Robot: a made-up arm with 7 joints. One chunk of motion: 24 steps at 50 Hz.
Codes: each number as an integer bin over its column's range. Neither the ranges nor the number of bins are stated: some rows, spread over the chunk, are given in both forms.
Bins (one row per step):
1: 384 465 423 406 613 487
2: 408 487 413 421 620 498
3: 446 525 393 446 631 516
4: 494 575 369 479 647 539
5: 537 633 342 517 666 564
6: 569 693 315 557 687 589
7: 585 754 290 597 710 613
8: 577 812 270 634 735 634
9: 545 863 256 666 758 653
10: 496 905 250 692 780 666
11: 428 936 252 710 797 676
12: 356 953 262 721 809 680
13: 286 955 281 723 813 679
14: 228 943 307 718 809 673
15: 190 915 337 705 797 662
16: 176 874 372 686 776 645
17: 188 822 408 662 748 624
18: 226 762 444 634 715 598
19: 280 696 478 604 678 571
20: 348 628 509 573 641 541
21: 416 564 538 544 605 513
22: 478 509 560 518 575 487
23: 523 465 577 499 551 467
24: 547 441 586 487 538 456
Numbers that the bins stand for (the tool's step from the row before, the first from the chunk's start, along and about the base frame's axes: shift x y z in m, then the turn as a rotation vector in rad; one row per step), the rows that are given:
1: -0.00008 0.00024 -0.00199 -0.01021 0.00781 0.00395
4: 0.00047 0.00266 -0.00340 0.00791 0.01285 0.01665
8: 0.00089 0.00788 -0.00597 0.04639 0.02589 0.03985
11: 0.00014 0.01061 -0.00644 0.06526 0.03507 0.05011
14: -0.00086 0.01077 -0.00501 0.06724 0.03685 0.04938
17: -0.00106 0.00810 -0.00238 0.05334 0.02781 0.03741
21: 0.00008 0.00242 0.00100 0.02405 0.00663 0.01030
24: 0.00074 -0.00029 0.00225 0.00990 -0.00330 -0.00362
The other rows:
2: 0.00004 0.00072 -0.00225 -0.00649 0.00885 0.00663
3: 0.00023 0.00156 -0.00277 -0.00028 0.01048 0.01103
5: 0.00069 0.00394 -0.00410 0.01734 0.01567 0.02275
6: 0.00085 0.00526 -0.00480 0.02727 0.01878 0.02886
7: 0.00093 0.00660 -0.00545 0.03720 0.02219 0.03472
9: 0.00073 0.00901 -0.00634 0.05433 0.02930 0.04449
10: 0.00048 0.00993 -0.00649 0.06079 0.03256 0.04767
12: -0.00022 0.01099 -0.00618 0.06799 0.03685 0.05109
13: -0.00057 0.01103 -0.00569 0.06848 0.03744 0.05084
15: -0.00105 0.01015 -0.00423 0.06402 0.03507 0.04669
16: -0.00112 0.00925 -0.00332 0.05930 0.03196 0.04254
18: -0.00087 0.00678 -0.00144 0.04639 0.02293 0.03106
19: -0.00060 0.00533 -0.00056 0.03894 0.01744 0.02446
20: -0.00026 0.00383 0.00025 0.03125 0.01196 0.01714
22: 0.00039 0.00121 0.00157 0.01759 0.00219 0.00395
23: 0.00062 0.00024 0.00202 0.01288 -0.00137 -0.00094

